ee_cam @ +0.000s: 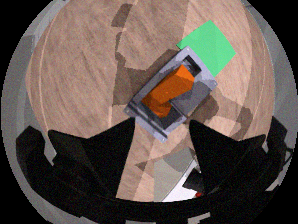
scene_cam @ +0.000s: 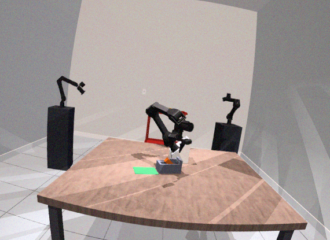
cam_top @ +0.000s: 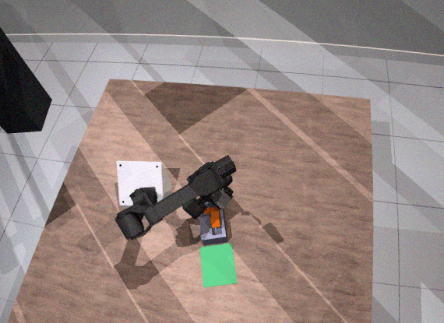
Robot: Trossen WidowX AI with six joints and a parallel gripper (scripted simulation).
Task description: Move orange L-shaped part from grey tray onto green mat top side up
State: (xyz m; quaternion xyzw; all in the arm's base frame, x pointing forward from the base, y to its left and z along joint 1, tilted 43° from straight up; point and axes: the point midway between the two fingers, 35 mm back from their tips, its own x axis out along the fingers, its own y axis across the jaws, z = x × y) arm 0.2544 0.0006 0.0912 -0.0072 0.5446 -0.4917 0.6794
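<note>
The orange L-shaped part is 1 cm behind my gripper tip, 1 cm to the right of it and 10 cm below it. Round my gripper tip: green mat 1 cm ahead, 18 cm to the right, 16 cm below.
</note>
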